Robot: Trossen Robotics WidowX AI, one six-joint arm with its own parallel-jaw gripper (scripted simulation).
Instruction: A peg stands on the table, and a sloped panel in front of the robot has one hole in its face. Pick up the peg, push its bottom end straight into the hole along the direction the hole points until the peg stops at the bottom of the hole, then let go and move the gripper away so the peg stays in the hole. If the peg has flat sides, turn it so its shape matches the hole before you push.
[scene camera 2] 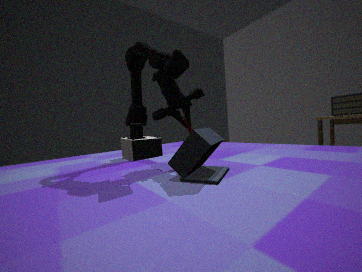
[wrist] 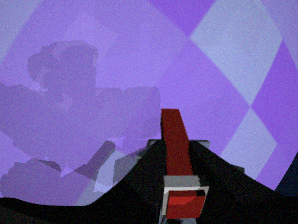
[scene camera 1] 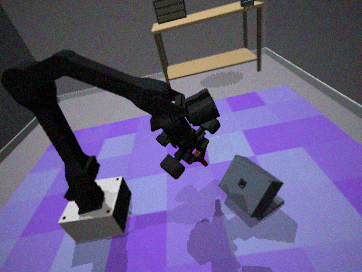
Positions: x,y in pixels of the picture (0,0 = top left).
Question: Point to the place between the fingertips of my gripper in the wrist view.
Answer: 175,148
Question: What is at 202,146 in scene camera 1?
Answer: My gripper.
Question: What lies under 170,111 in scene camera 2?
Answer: My gripper.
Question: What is my gripper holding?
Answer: A red peg.
